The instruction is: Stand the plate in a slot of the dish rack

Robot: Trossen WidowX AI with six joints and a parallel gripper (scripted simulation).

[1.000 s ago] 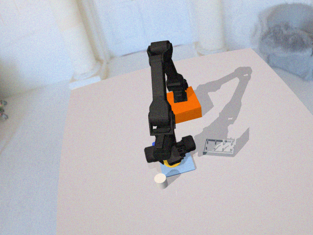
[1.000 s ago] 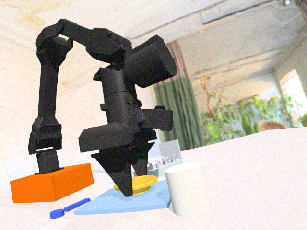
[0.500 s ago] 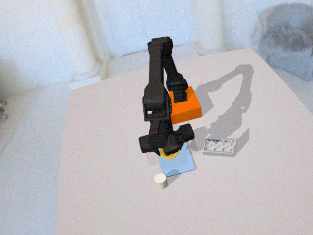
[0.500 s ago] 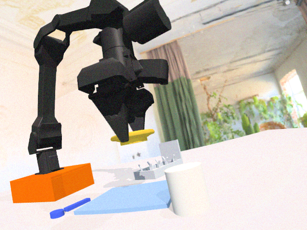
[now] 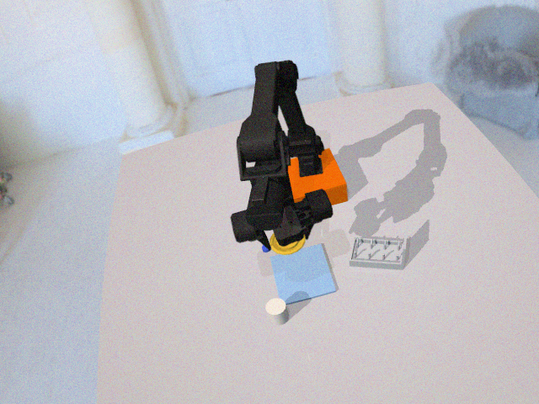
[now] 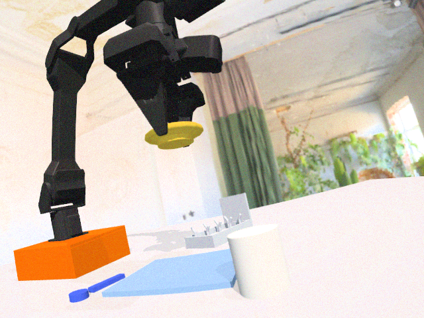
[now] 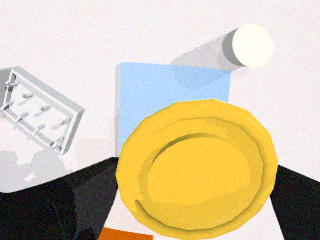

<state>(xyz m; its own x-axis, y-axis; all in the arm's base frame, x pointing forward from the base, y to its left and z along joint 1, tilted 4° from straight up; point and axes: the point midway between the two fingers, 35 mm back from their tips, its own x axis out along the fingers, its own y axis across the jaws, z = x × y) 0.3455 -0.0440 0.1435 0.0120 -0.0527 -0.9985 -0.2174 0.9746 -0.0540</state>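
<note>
Right now the grey dish rack is 60 mm behind my gripper tip, 200 mm to the left of it and 140 mm below it. Also, from my gripper tip: white cylinder cup 80 mm ahead, 40 mm to the right, 140 mm below; blue spoon 130 mm behind, 60 mm to the right, 160 mm below; yellow plate 10 mm above.
</note>
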